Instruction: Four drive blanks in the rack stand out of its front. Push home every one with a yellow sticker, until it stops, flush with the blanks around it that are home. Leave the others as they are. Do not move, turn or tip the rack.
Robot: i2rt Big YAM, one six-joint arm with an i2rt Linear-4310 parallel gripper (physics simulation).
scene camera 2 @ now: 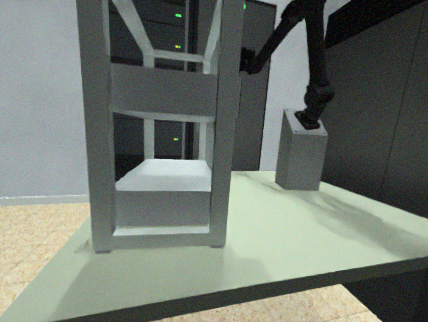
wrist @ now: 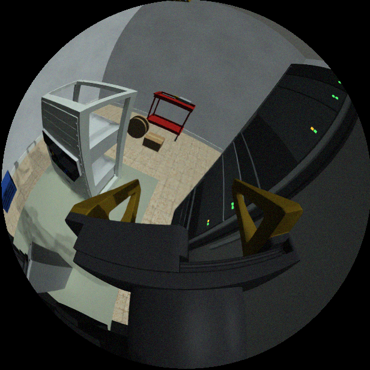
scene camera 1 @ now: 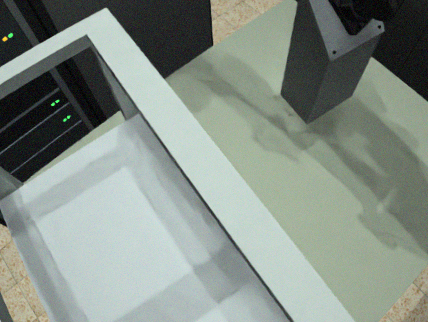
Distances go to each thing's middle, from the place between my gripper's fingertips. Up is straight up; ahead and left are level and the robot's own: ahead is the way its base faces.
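Rack (scene camera 1: 151, 214): 530 mm left of my hand, 310 mm ahead of it, 370 mm below it.
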